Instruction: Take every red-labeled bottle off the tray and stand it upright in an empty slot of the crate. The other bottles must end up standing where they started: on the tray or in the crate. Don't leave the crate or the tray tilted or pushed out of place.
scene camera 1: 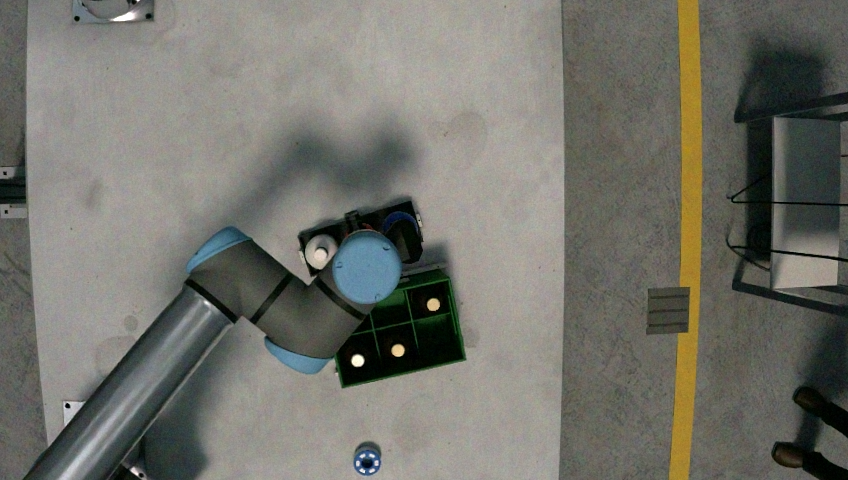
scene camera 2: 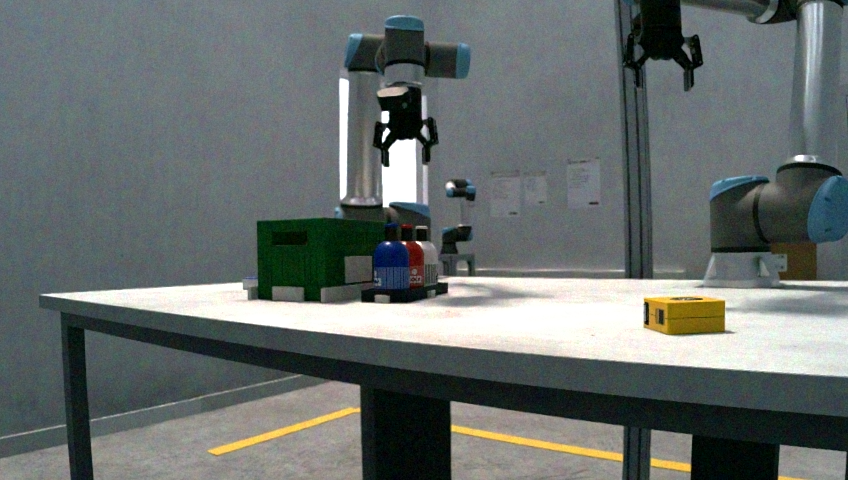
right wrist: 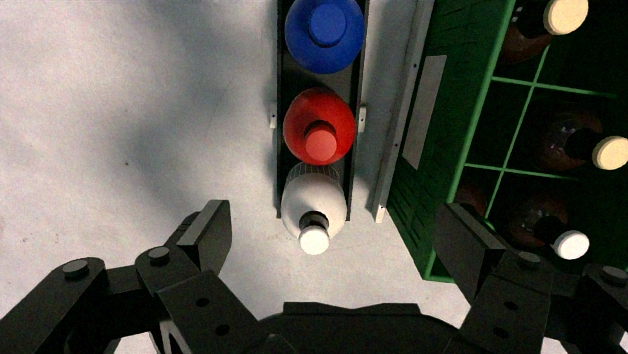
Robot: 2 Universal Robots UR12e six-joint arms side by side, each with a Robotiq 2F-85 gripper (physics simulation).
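Note:
A black tray [scene camera 1: 386, 211] [scene camera 2: 404, 296] [right wrist: 290, 82] holds upright blue [scene camera 2: 390, 261] [right wrist: 320, 55], red [scene camera 2: 414, 255] [right wrist: 310, 107] and white [scene camera 1: 314, 246] [scene camera 2: 429, 255] [right wrist: 315, 200] bottles, red in the middle. The green crate [scene camera 1: 458, 324] [scene camera 2: 309, 261] [right wrist: 452, 100] beside it holds two cream-capped bottles, one at the right [scene camera 1: 433, 304] and one in the middle [scene camera 1: 398, 350], a white-capped bottle [scene camera 1: 357, 360] and part of another brown bottle [right wrist: 466, 195]. My right gripper [scene camera 2: 405, 161] [right wrist: 333, 221] is open and empty above the tray; the arm hides it in scene camera 1. My left gripper [scene camera 2: 663, 88] is open, high at the right.
A yellow box [scene camera 2: 684, 315] lies on the table at the right in scene camera 2. A small blue round part [scene camera 1: 367, 460] lies below the crate in scene camera 1. My right arm [scene camera 1: 136, 368] reaches in from the lower left and covers part of the tray and crate.

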